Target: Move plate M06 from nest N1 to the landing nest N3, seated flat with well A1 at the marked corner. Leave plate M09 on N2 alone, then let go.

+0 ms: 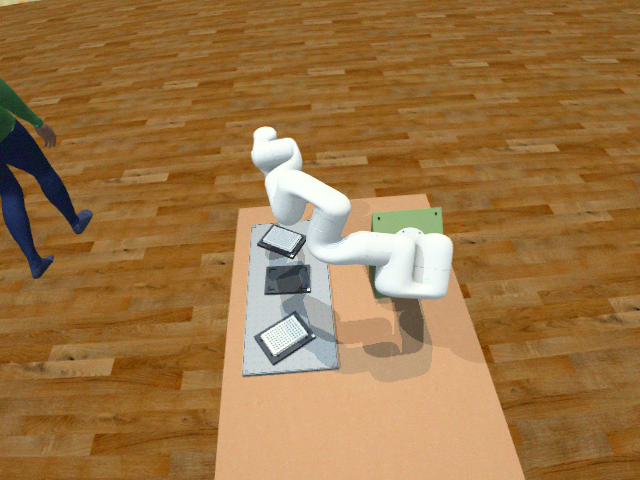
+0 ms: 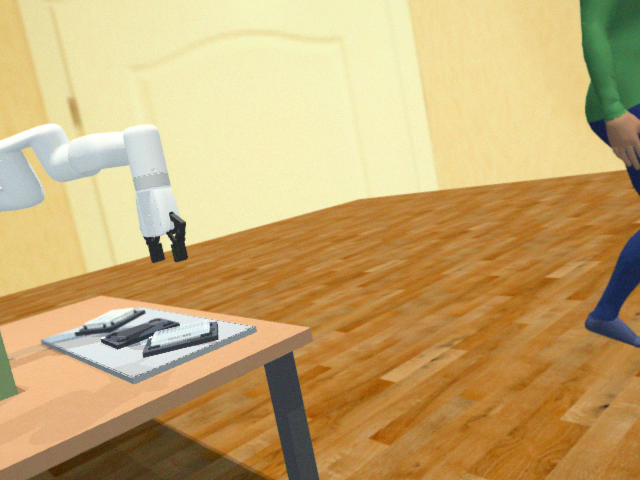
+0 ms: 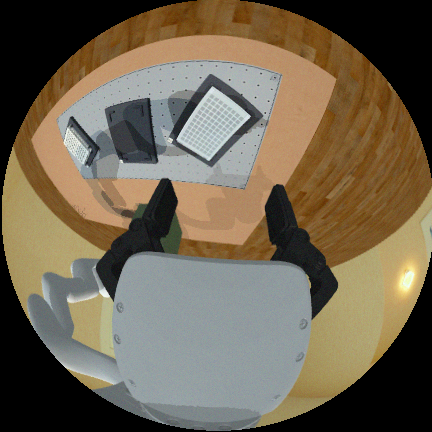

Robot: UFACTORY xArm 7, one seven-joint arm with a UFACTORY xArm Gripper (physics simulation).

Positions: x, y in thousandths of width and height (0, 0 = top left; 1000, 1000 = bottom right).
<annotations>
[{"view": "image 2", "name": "my gripper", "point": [265, 545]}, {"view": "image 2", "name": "gridded plate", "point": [302, 689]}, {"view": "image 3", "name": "my gripper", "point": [510, 443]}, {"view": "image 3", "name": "gridded plate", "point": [501, 272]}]
</annotations>
